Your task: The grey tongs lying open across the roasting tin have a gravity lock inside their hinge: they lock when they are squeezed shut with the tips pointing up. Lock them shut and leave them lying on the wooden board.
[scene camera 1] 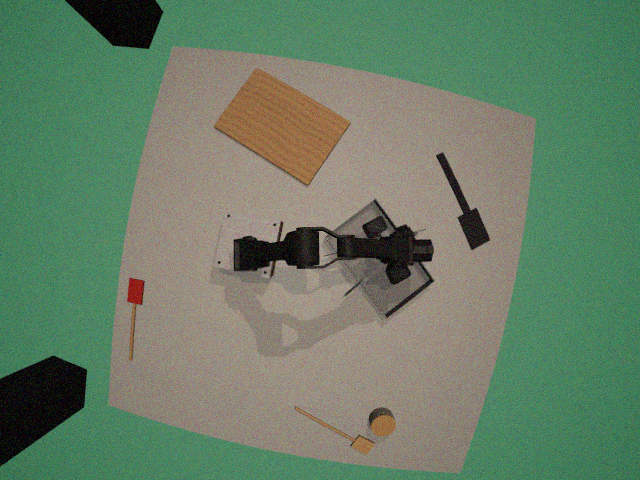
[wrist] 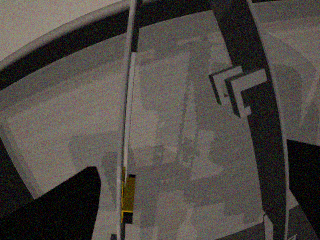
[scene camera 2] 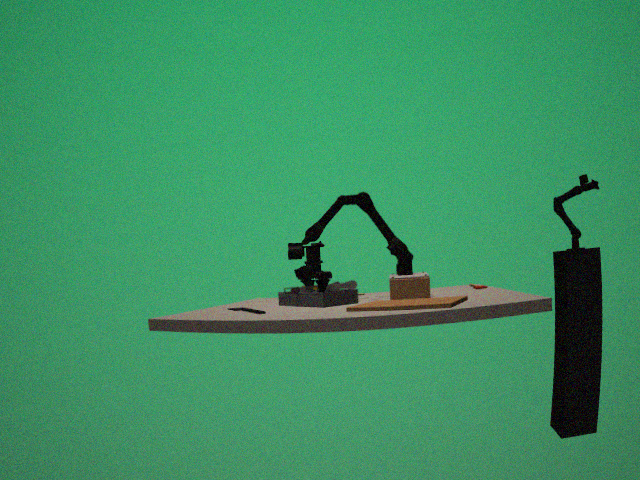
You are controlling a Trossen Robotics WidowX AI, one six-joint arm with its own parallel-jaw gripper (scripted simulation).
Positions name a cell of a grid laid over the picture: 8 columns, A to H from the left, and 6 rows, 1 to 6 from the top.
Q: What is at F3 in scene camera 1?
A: A black spatula.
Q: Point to a roasting tin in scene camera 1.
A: E4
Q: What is my gripper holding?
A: Nothing.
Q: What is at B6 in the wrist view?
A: My gripper.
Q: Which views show my gripper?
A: Scene camera 1, the wrist view and scene camera 2: all of them.
